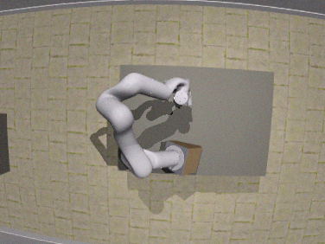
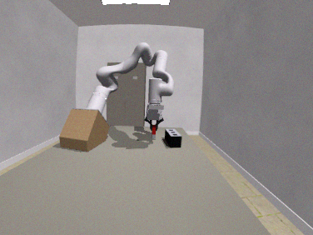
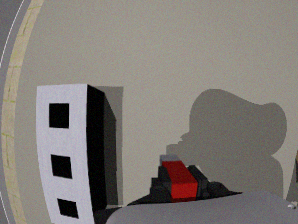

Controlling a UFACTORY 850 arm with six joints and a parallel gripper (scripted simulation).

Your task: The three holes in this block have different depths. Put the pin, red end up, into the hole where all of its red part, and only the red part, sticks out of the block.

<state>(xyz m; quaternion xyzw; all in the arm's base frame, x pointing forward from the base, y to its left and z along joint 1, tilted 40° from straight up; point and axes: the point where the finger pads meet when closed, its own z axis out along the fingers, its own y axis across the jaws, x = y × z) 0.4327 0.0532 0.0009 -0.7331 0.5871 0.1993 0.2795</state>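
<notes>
Now: the block 13 cm ahead of my hand, 3 cm to the left of it and 7 cm below it. The rest, counted from my hand: pin (1 cm below).
</notes>
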